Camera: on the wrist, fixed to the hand. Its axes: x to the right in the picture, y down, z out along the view.
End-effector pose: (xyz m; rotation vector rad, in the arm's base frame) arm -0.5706 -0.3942 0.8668 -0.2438 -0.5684 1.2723
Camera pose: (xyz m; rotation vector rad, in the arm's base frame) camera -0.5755 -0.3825 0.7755 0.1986 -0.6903 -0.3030
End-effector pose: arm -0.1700 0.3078 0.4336 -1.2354 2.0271 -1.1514
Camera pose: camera -0.2440 0.3625 0.4291 2.5914 -0.5937 1.1824
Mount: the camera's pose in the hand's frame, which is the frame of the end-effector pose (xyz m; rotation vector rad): -0.0141 0.0509 -0.0755 -0.1296 -0.1212 -1.5983
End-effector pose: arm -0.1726 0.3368 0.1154 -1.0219 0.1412 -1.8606
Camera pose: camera -0.1875 0.2973 0.0335 1.1066 0.6660 2.3417
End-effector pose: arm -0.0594 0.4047 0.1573 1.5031 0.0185 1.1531
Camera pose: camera -0.1442 0.4364 0.1743 0.9324 0.8723 -0.2355
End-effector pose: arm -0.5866 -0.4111 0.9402 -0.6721 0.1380 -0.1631
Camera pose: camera -0.6086 -0.4150 0.8508 -0.7848 -0.5497 -1.6498
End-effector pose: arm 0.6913 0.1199 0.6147 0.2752 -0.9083 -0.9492
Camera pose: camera 0.7755 0.1478 0.5897 0.8892 -0.6042 -2.4899
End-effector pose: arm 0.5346 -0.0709 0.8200 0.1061 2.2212 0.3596
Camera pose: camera 0.4823 -0.0417 0.8900 -1.5434 1.5225 -0.3913
